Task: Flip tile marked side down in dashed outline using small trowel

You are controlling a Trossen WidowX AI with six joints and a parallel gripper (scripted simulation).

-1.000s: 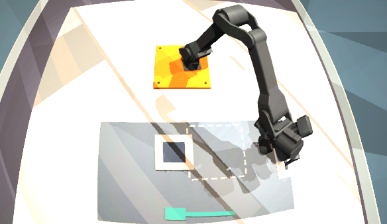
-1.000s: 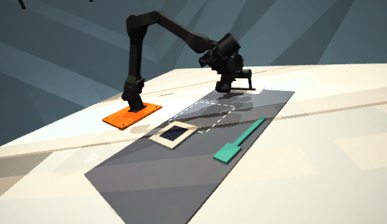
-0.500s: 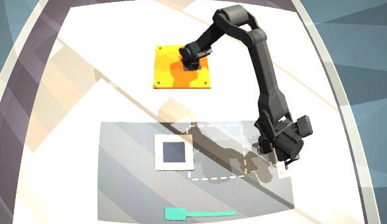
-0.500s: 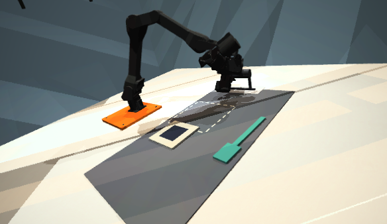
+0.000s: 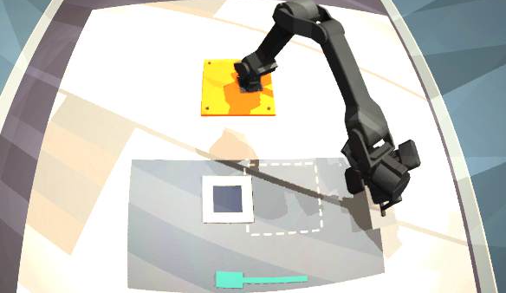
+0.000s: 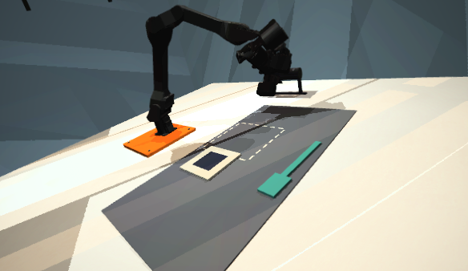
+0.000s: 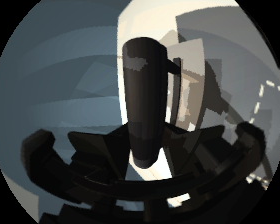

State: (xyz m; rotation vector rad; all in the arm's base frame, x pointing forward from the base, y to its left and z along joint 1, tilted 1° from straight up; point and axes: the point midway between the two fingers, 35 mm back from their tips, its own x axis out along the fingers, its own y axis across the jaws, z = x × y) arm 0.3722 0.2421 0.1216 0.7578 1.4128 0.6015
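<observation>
Right now my gripper tip is 1 cm past the small trowel, 3 cm to the left of it and 1 cm above it. From my gripper tip the other things lie so: teal flat tool: 15 cm ahead, 38 cm to the right, 10 cm below; grey mat: 2 cm ahead, 33 cm to the right, 12 cm below; tile: 6 cm behind, 39 cm to the right, 10 cm below.
</observation>
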